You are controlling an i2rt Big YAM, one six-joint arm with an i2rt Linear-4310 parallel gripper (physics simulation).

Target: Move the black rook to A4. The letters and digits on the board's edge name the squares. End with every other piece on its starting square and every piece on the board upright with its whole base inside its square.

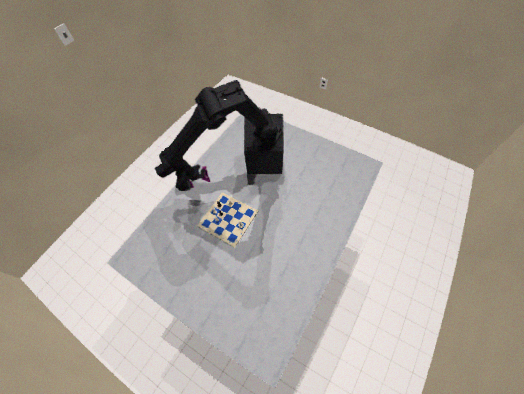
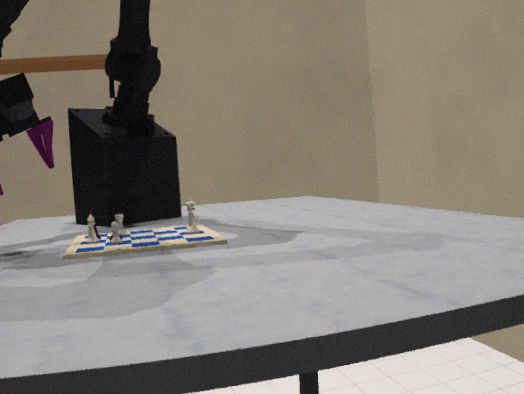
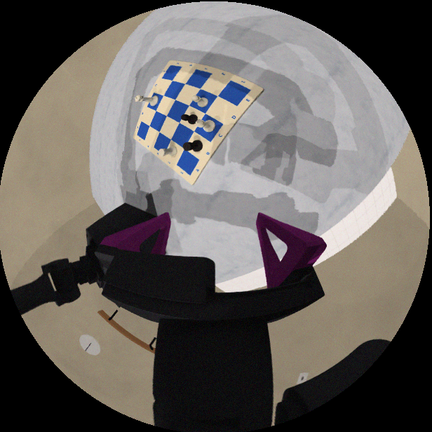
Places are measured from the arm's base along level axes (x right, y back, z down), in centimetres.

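Pixels of known places: gripper, fingertip midpoint: [image 1: 201, 184] [image 2: 27, 181]; arm's base, link origin: [image 1: 268, 130] [image 2: 128, 121].
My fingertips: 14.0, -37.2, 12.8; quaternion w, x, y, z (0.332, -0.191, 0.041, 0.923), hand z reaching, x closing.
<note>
Ahead of a thing's pixels: the offset from my fingertips to its top centre, as dx, dy, dz. "pt": to the spot under its first point.
The larger, wider-topped black piece @[-10.1, -0.7, +6.7] [image 1: 219, 204] [image 3: 194, 145] looks like the rook and stands upright on B1. A smaller round-headed black piece @[-14.0, -4.1, +6.9] [image 1: 221, 213] [image 3: 190, 119] stands on C2. The blue and cream board @[-18.1, -3.8, +10.0] [image 1: 232, 238] [image 2: 145, 244] [image 3: 172, 73] lies on the table. The A4 square @[pt -21.5, +4.4, +10.1] [image 1: 243, 209] [image 3: 151, 136] is cream and bears no piece. My gripper [image 1: 200, 183] [image 2: 27, 181] [image 3: 213, 217] is open and empty, its magenta fingers wide apart. It is tilted and hangs high above the table, to the side of the board, touching no piece.
White pieces stand upright: one @[-13.9, +3.3, +6.7] [image 2: 119, 220] [image 3: 172, 150] on A2, a bishop @[-10.5, -4.9, +5.7] [image 2: 92, 231] [image 3: 208, 125] on C1, a pawn @[-14.4, -7.7, +6.9] [image 2: 116, 234] [image 3: 201, 101] on D2, and a tall piece @[-25.9, -3.1, +4.7] [image 2: 191, 218] [image 3: 153, 100] on C5. The black base block [image 1: 264, 159] [image 2: 127, 175] stands behind the board.
</note>
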